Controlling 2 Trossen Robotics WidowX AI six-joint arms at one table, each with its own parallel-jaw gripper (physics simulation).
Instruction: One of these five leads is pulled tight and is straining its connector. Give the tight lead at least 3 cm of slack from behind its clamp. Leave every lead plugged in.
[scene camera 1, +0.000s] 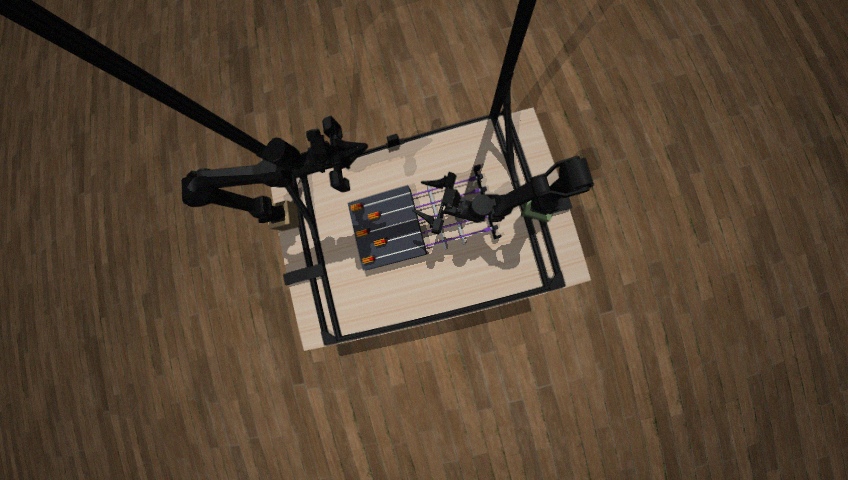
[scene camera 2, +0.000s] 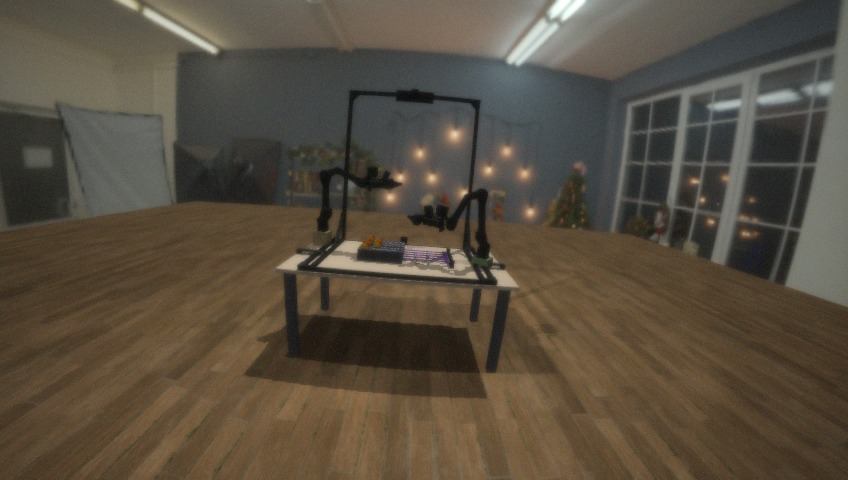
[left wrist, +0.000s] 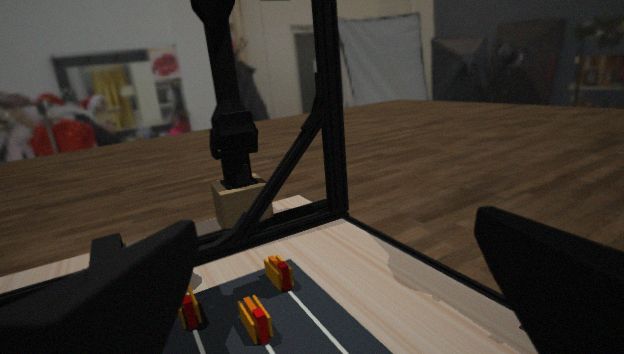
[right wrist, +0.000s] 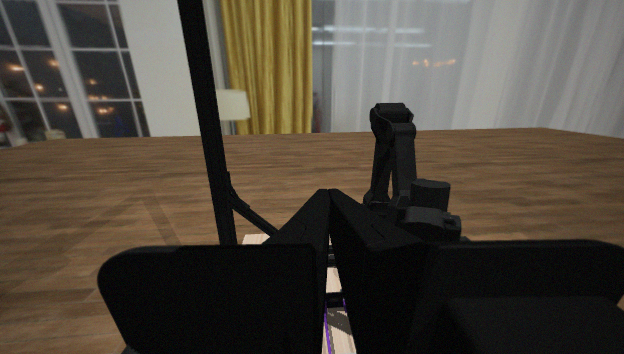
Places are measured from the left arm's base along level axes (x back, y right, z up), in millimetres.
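Where they show: left gripper, between the fingertips: (scene camera 1: 416, 196) (scene camera 2: 411, 215) (left wrist: 335, 226); right gripper, between the fingertips: (scene camera 1: 367, 145) (scene camera 2: 402, 183) (right wrist: 327, 198); left arm's base, origin of its link: (scene camera 1: 540, 204) (scene camera 2: 482, 257); right arm's base, origin of its link: (scene camera 1: 277, 214) (scene camera 2: 322, 230) (left wrist: 238, 182).
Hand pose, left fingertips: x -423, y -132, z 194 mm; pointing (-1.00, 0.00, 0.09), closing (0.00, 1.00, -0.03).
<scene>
Each offset is from my left fingertips to the top centre of the thing. "spot": to the spot under its first point. Level surfaces: height alone.
A dark board {dz -185 mm} (scene camera 1: 389, 205) (scene camera 2: 380, 255) (left wrist: 327, 310) carries several orange-and-red connectors, such as one at its lower left (scene camera 1: 367, 259) and one near its far corner {spot: dx -230, dy -60, dz -162 mm} (left wrist: 279, 273). White lines run along the board. Thin purple leads (scene camera 2: 425, 255) (right wrist: 327, 330) run from its right edge to black posts {spot: dx +283, dy -10, dz -207 mm} (scene camera 1: 495, 231). Which lead is tight cannot be told. My left gripper (scene camera 1: 420, 197) (scene camera 2: 410, 220) (left wrist: 335, 226) is open and empty above the board's right edge and the leads, hiding part of them. My right gripper (scene camera 1: 365, 145) (scene camera 2: 399, 184) (right wrist: 327, 198) is shut and empty, high beyond the board's upper edge.
A black frame (scene camera 1: 416, 316) runs around the wooden table {dz -251 mm} (scene camera 1: 452, 285), with tall uprights (scene camera 1: 512, 53) (left wrist: 330, 110). A small black block (scene camera 1: 392, 141) sits on the frame's upper rail. The left arm reaches in over the posts from the right.
</scene>
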